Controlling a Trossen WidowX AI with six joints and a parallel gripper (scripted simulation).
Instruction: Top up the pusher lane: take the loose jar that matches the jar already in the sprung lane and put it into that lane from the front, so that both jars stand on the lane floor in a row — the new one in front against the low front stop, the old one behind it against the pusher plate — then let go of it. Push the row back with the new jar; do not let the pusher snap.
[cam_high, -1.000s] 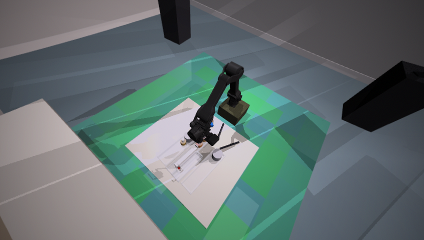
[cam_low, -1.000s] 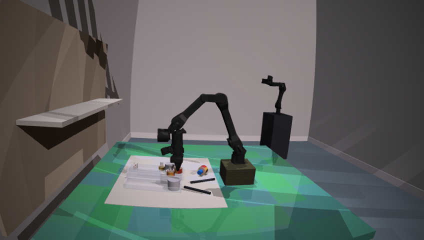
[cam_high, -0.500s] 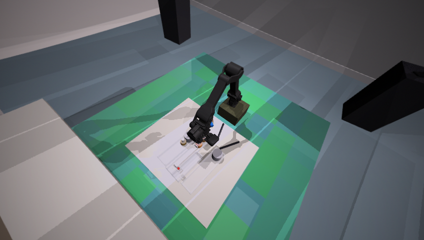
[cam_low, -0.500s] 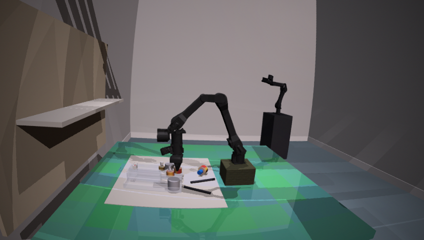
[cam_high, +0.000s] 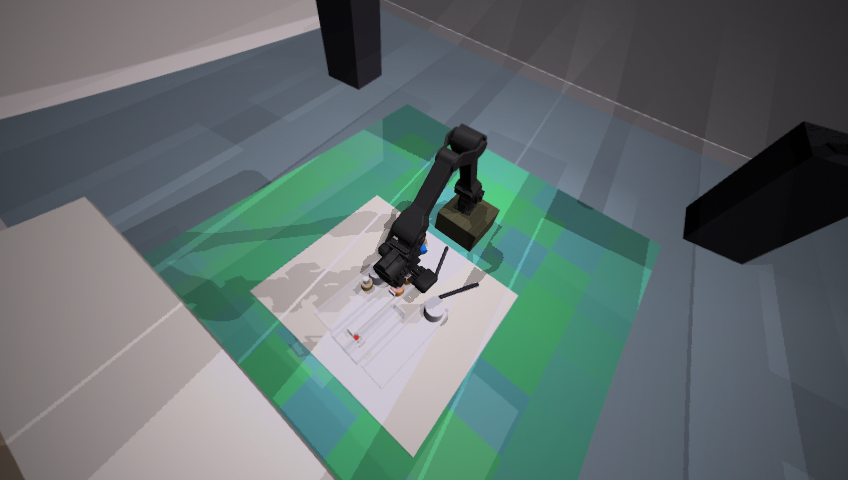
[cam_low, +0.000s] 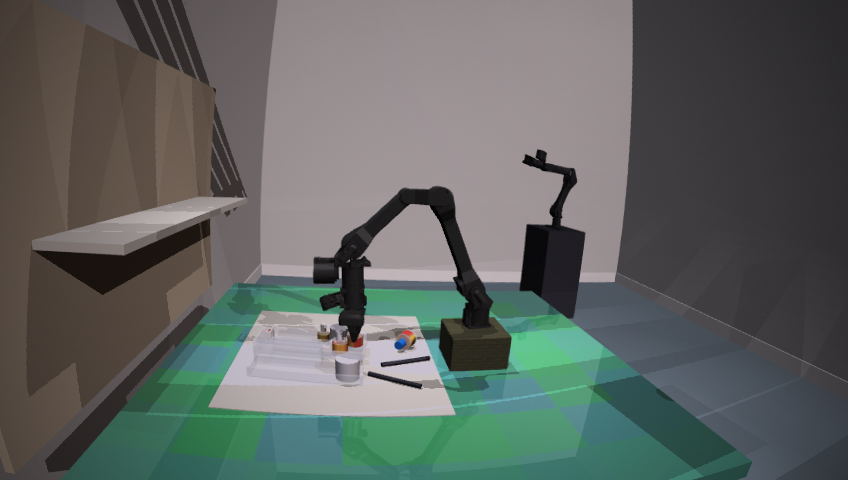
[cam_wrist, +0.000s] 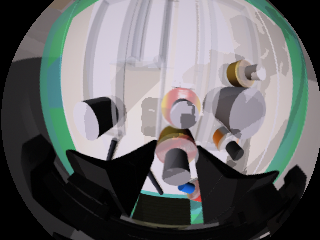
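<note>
Right now the clear sprung lane is 15 cm ahead of my gripper tip and 3 cm below it. Also, from my gripper tip: red mark (23 cm ahead, 2 cm above, 1 cm to the right).
</note>
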